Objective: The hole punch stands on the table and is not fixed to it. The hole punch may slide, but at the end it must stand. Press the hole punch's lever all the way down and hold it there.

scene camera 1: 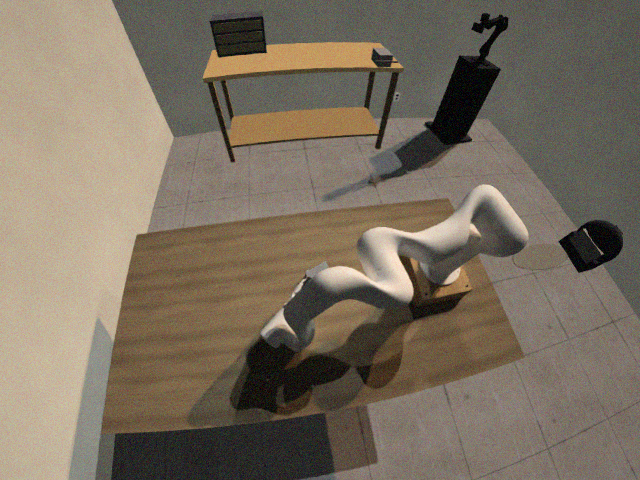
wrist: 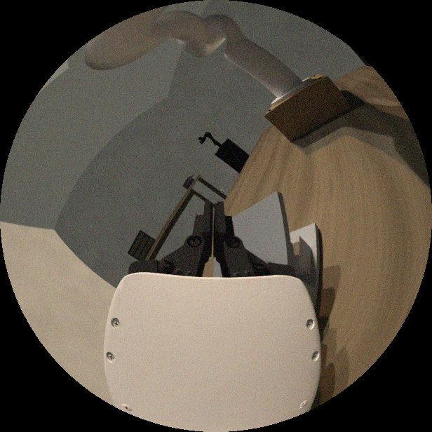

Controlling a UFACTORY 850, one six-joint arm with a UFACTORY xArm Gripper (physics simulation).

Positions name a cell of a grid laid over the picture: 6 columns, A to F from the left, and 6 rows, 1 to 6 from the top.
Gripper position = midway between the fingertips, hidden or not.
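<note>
I can see a hole punch (wrist: E4), and with it my own gripper (wrist: C3).
</note>
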